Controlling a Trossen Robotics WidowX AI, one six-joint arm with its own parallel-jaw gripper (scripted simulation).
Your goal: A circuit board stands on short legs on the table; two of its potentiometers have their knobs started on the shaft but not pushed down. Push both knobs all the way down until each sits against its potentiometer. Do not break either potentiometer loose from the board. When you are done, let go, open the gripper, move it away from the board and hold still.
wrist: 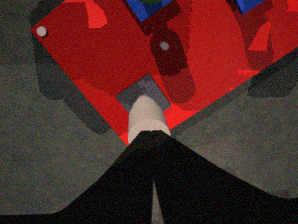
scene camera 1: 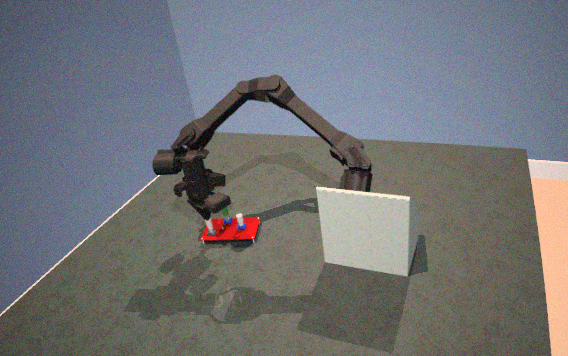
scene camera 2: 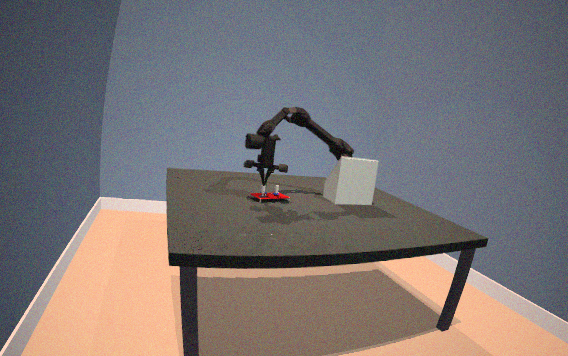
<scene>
In view: my gripper (scene camera 1: 207,219) and a white knob (wrist: 145,115).
My gripper shows as well in the wrist view (wrist: 150,140).
</scene>
